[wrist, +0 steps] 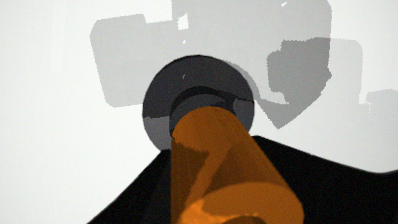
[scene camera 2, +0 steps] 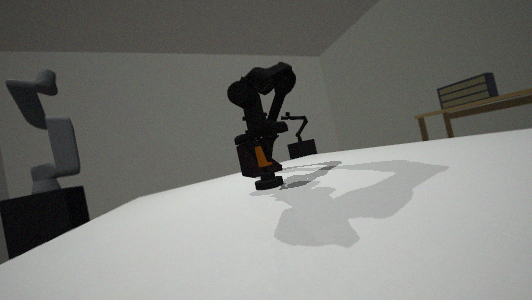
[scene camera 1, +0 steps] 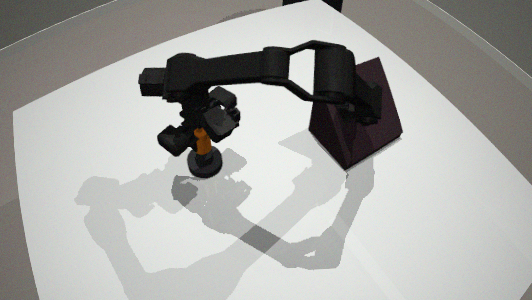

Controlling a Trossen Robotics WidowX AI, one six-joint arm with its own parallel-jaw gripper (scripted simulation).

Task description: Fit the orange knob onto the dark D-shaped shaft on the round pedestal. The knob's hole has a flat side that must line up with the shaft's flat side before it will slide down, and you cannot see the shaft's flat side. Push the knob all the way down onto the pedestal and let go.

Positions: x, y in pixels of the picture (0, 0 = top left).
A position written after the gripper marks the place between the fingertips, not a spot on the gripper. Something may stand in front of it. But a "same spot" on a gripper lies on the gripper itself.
gripper: wrist; scene camera 2 264, 162; scene camera 1
same spot on gripper: (wrist: 318, 183) = (scene camera 1: 195, 142)
